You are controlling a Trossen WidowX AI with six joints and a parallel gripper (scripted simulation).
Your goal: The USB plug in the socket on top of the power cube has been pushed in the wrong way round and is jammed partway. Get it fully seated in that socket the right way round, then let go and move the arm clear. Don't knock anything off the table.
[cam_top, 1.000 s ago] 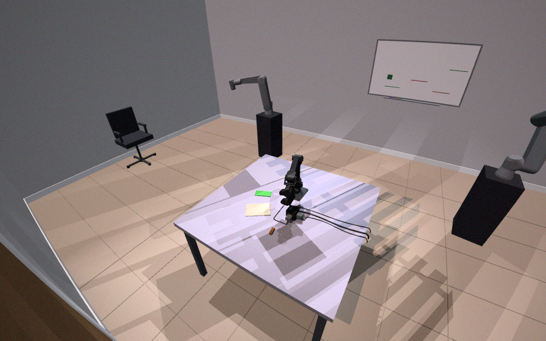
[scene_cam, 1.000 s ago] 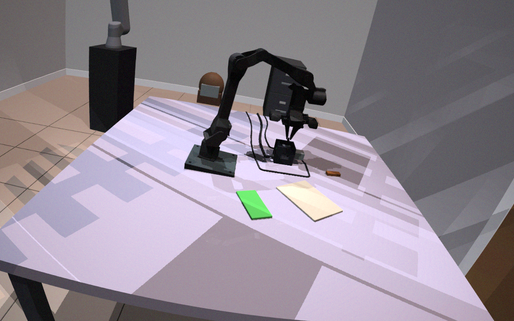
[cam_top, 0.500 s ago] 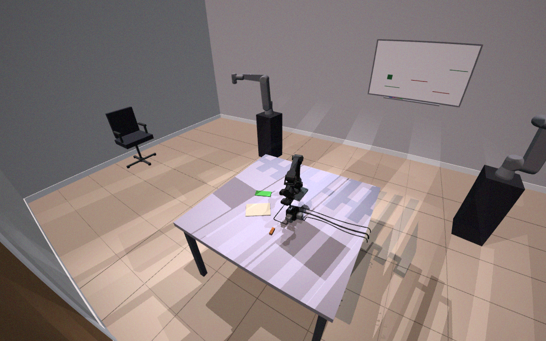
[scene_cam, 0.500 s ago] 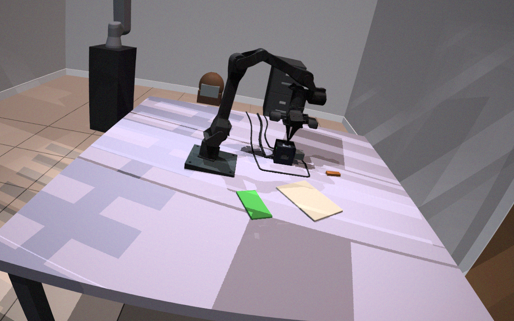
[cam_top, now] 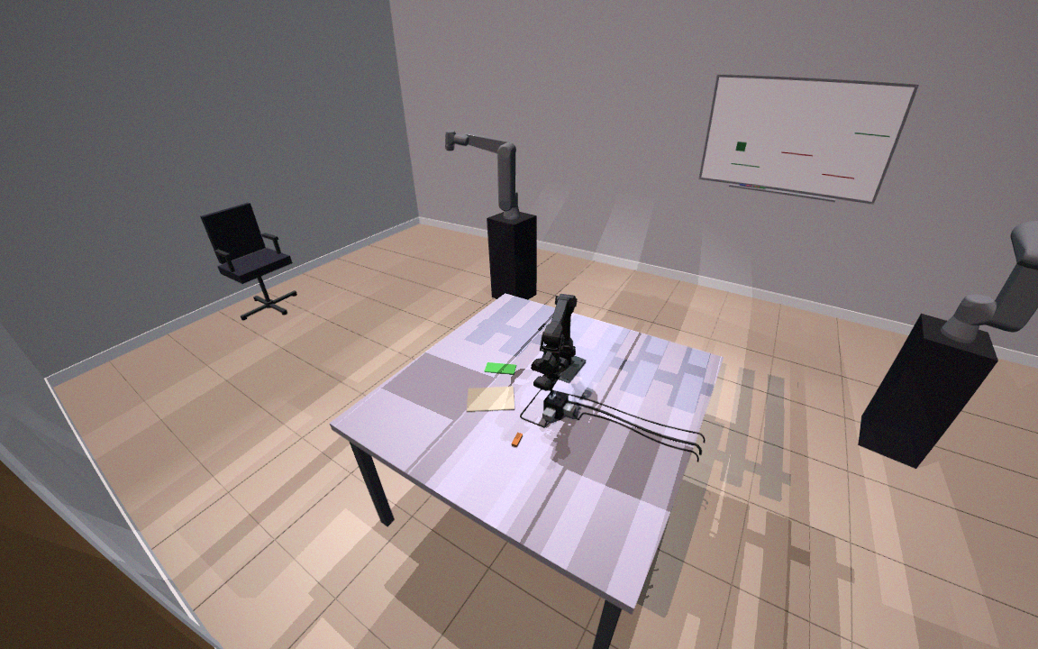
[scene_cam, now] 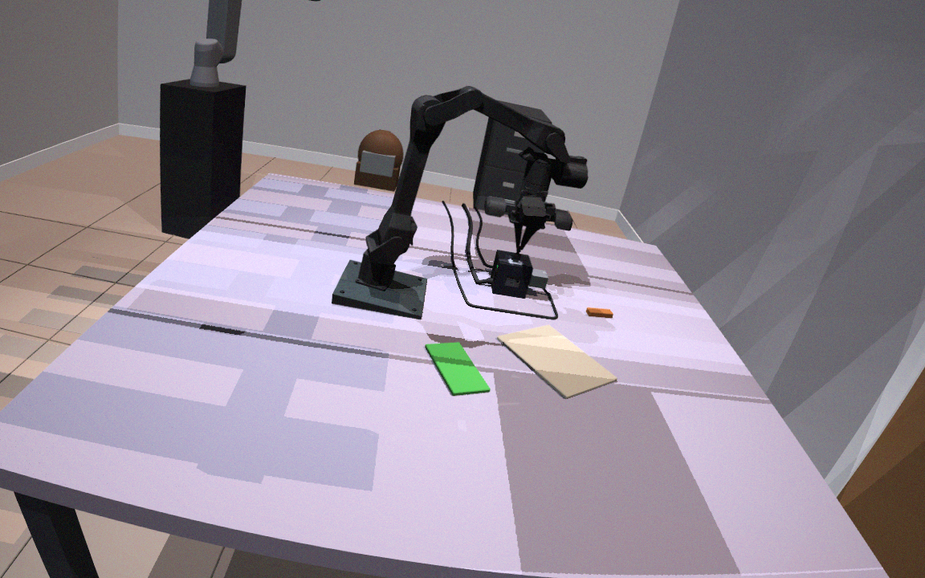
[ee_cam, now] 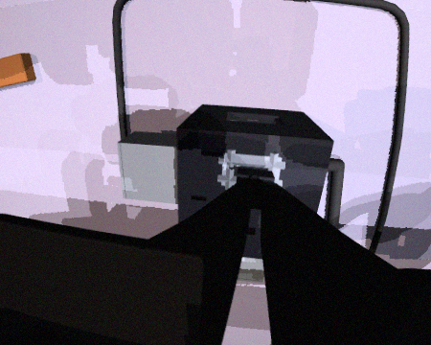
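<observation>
Right now my gripper tip is 40 mm above the USB socket and 10 mm to the right of it. Round my gripper tip: beige card (240 mm to the right, 110 mm below, 110 mm ahead); small orange block (220 mm ahead, 110 mm below); USB plug (20 mm below).
</observation>
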